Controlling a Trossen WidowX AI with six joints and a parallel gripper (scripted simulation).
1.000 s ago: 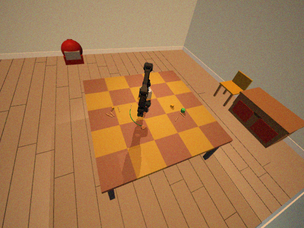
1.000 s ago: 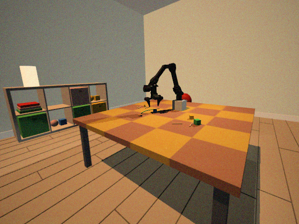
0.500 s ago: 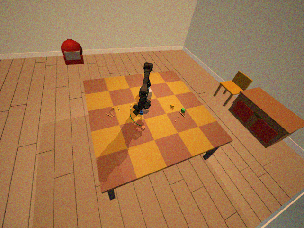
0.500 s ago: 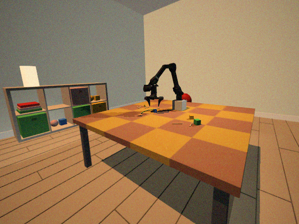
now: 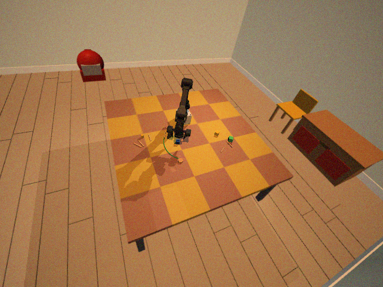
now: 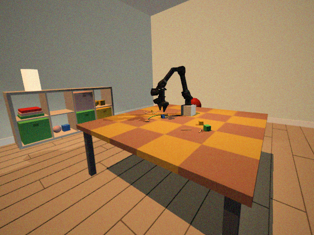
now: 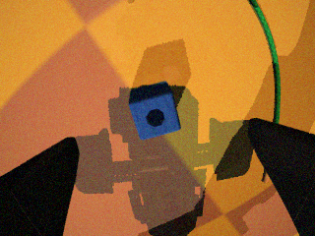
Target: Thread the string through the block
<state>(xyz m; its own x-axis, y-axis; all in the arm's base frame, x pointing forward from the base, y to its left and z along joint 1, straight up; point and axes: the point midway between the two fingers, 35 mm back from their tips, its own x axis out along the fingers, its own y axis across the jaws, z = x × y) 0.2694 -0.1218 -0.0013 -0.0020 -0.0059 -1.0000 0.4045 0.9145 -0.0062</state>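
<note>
My gripper tip is now 5 cm above the blue cube. Also, from my gripper tip: round wooden button (18 cm ahead, 2 cm to the right, 6 cm below); thin wooden stick (11 cm behind, 8 cm to the right, 6 cm below); yellow cube (4 cm behind, 39 cm to the left, 5 cm below).
</note>
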